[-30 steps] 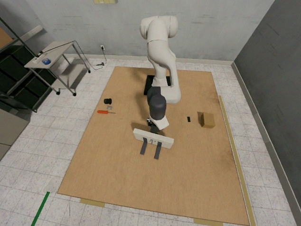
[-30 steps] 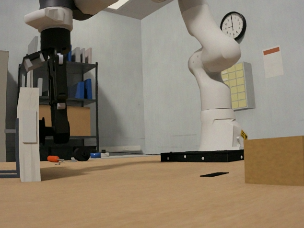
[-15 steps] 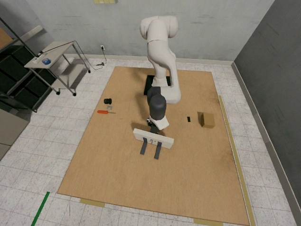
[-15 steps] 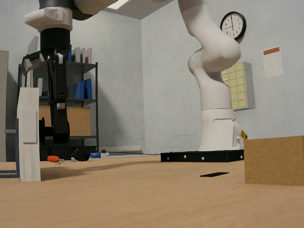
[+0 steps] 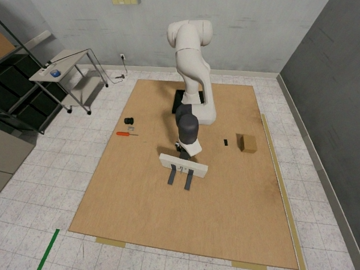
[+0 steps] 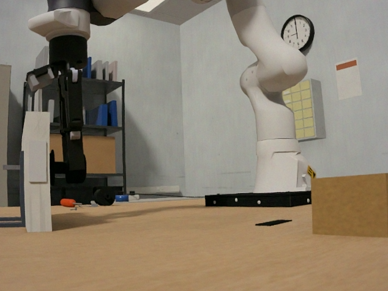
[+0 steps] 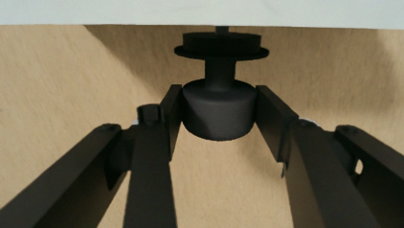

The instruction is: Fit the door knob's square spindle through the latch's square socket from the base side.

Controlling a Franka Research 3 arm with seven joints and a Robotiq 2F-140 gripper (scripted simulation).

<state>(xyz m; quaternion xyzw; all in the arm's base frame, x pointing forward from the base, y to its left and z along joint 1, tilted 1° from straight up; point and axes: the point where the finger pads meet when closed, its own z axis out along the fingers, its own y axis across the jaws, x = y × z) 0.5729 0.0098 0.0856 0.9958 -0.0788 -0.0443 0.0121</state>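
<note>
Now: the white wood block 70 mm ahead of my hand, 10 mm to the right of it and 30 mm below it. From my hand the other things lie so: black flat plate: 180 mm behind, 300 mm to the left, 120 mm below; then orange screwdriver: 160 mm behind, 510 mm to the right, 110 mm below; then cardboard box: 170 mm behind, 470 mm to the left, 90 mm below.
</note>
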